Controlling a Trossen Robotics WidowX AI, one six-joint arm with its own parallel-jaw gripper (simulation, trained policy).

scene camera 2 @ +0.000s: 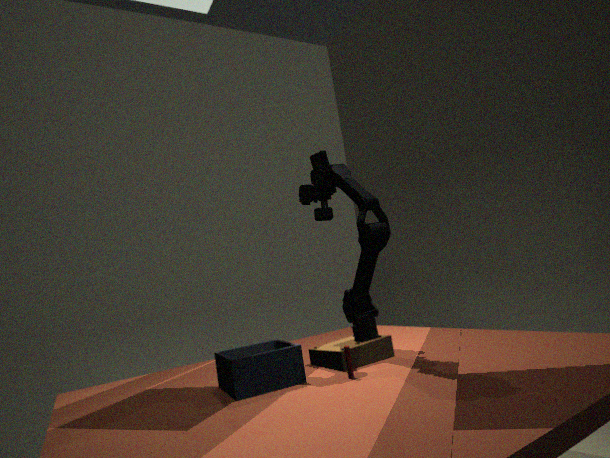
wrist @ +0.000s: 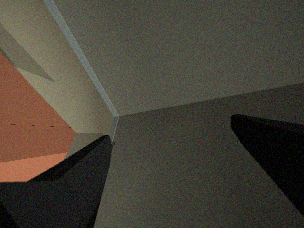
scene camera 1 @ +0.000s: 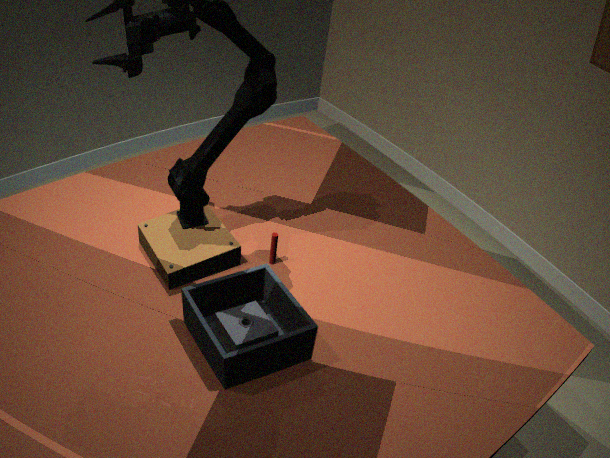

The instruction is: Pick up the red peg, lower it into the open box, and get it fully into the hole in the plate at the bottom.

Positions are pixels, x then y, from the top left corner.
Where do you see a dark box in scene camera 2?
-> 247, 371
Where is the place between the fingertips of my gripper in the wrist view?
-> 170, 130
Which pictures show my gripper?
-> Scene camera 2, the wrist view and scene camera 1: all of them.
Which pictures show the grey plate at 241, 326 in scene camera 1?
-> Scene camera 1 only.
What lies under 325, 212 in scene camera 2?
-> My gripper.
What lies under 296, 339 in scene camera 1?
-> A dark box.
